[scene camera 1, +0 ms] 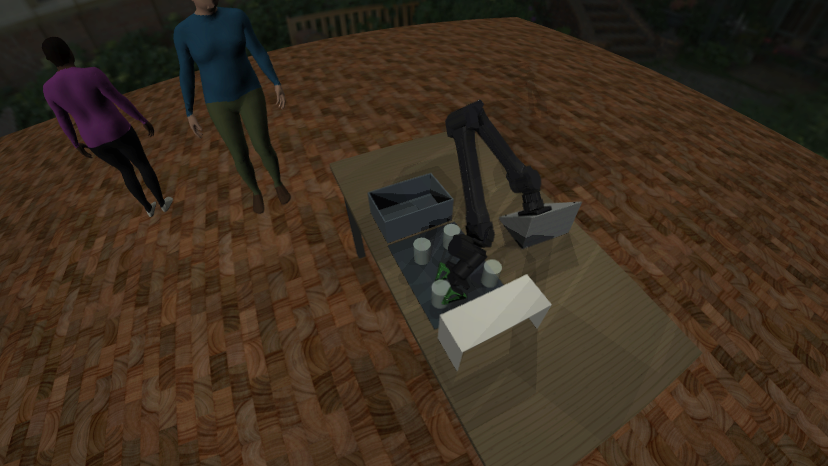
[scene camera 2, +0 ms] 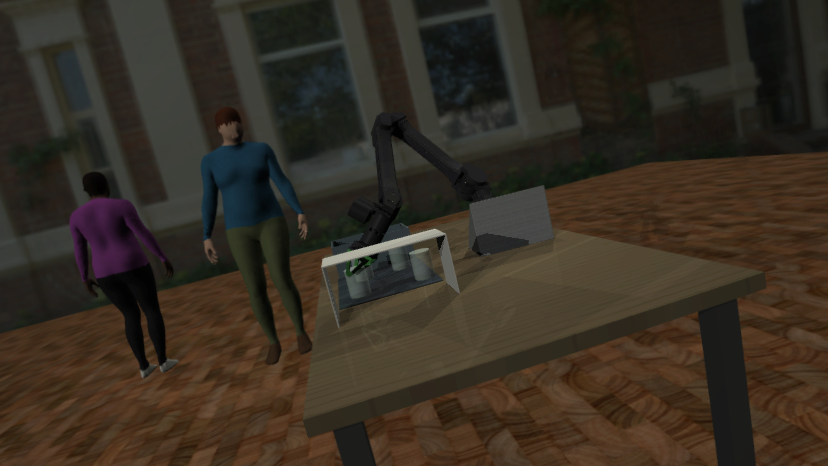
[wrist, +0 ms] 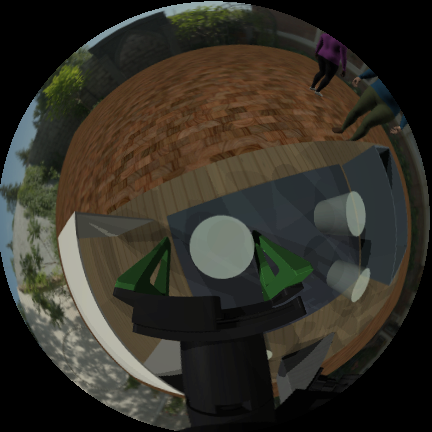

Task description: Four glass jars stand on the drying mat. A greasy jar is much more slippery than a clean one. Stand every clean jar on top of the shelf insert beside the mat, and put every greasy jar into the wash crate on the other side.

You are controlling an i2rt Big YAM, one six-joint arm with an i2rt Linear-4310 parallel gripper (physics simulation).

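Pixels of known places: gripper, fingertip midpoint: [scene camera 1: 439, 293] [scene camera 2: 351, 275] [wrist: 210, 237]; arm's base, origin of the base link: [scene camera 1: 534, 212] [scene camera 2: 488, 212].
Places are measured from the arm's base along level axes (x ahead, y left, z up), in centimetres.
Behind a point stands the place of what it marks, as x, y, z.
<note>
Four pale glass jars stand upright on the dark drying mat [scene camera 1: 416, 283] {52.9, -1.1, -12.5} [wrist: 285, 195] {52.1, -3.1, -12.5}. My gripper [scene camera 1: 446, 284] {50.3, 10.3, -5.7} [wrist: 210, 237] {50.3, 10.3, -5.7}, with green fingers, is open at the jar [scene camera 1: 439, 294] {50.9, 11.5, -4.1} [scene camera 2: 358, 285] {49.2, 12.6, -8.8} [wrist: 222, 247] {49.0, 9.2, -4.1} by the mat's table-edge corner near the shelf. In the wrist view that jar's round top shows between the fingertips, closer to the right finger. Another jar [scene camera 1: 491, 274] {30.9, 13.1, -4.5} [scene camera 2: 420, 265] {29.8, 13.8, -7.9} stands on the shelf side, nearer the arm. Two more jars, one outer [scene camera 1: 421, 252] {47.2, -7.8, -5.1} [wrist: 332, 215] {46.5, -7.4, -7.0} and one inner [scene camera 1: 451, 235] {33.7, -9.0, -4.1} [wrist: 346, 280] {34.0, -8.8, -6.4}, stand near the crate. Grease cannot be told by sight.
The white shelf insert [scene camera 1: 495, 312] {42.3, 28.8, 3.2} [scene camera 2: 399, 242] {36.7, 29.6, 3.2} [wrist: 82, 285] {49.4, 24.0, 3.2} stands beside the mat, close to my gripper. The blue-grey wash crate [scene camera 1: 420, 222] {39.1, -23.6, -7.5} [wrist: 372, 200] {43.9, -23.8, -6.7} is at the mat's other side. A grey slanted panel [scene camera 1: 547, 225] {-2.1, 6.3, -2.5} [scene camera 2: 512, 217] {-5.2, 6.6, -2.5} stands by the arm's base. Two people stand beyond the table.
</note>
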